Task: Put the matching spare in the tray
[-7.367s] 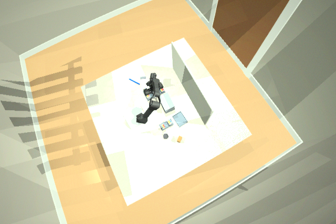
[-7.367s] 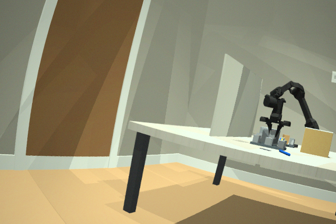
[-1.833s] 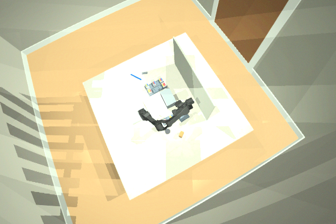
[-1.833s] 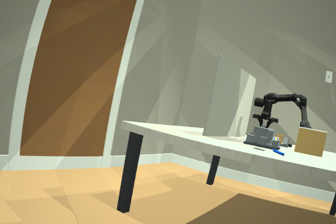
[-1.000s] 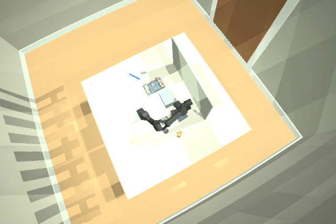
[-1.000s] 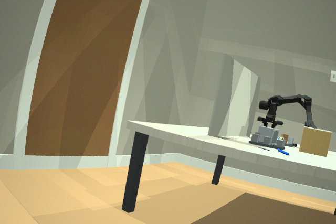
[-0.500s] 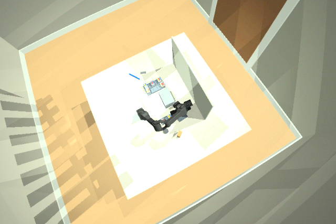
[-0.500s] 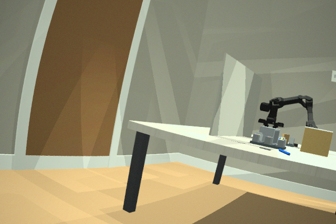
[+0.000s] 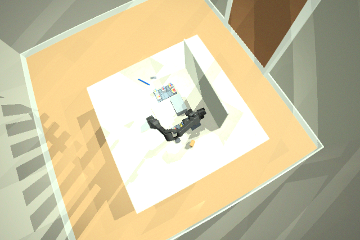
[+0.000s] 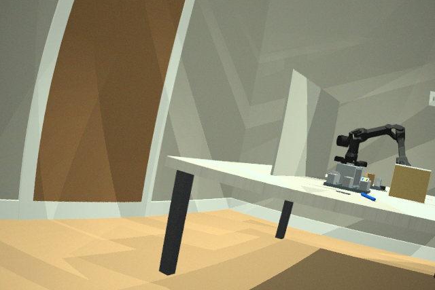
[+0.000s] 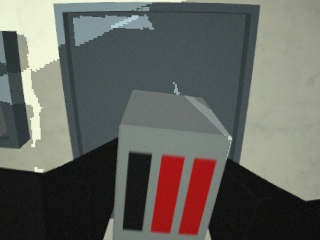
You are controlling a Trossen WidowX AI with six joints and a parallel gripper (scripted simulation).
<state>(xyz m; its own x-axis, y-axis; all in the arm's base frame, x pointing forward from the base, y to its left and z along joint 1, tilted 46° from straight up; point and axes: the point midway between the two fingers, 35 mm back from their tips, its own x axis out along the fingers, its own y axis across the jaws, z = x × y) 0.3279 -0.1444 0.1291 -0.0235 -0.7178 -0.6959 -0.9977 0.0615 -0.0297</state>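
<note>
The grey spare block is 2 cm above my gripper tip. From my gripper tip the other things lie so: blue-grey tray (3 cm below); then grey round piece (20 cm behind, 8 cm to the right, 2 cm below); then tan box (11 cm behind, 17 cm to the right).
</note>
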